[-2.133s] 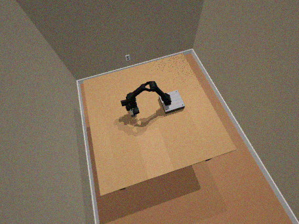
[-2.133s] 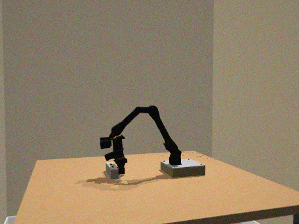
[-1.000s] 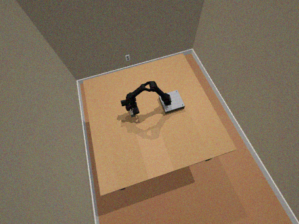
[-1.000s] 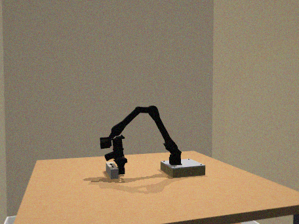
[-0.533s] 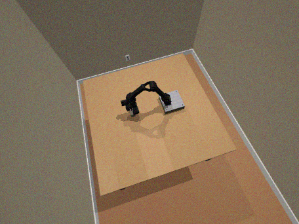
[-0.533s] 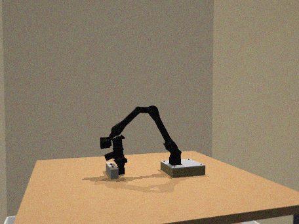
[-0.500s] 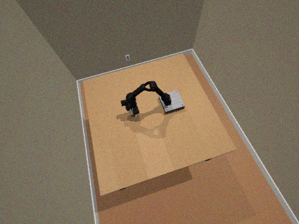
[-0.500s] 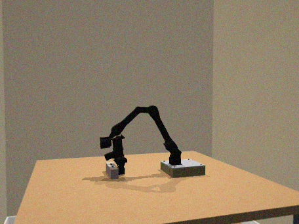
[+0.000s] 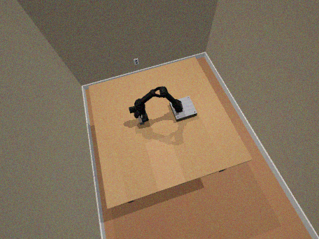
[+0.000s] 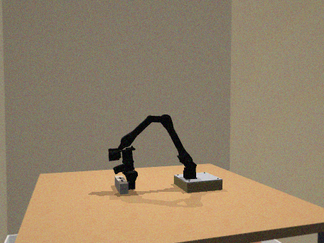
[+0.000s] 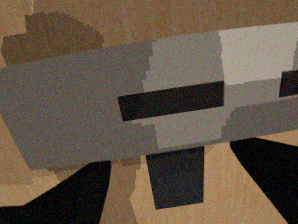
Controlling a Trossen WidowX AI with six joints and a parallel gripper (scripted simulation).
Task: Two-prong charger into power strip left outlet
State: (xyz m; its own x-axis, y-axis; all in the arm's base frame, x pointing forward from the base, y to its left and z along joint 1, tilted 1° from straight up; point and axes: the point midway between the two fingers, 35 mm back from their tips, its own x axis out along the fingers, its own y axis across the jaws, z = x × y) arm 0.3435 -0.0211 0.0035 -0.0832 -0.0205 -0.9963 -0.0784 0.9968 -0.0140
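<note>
The black two-prong charger lies 20 mm ahead of my gripper tip and 10 mm above it.
</note>
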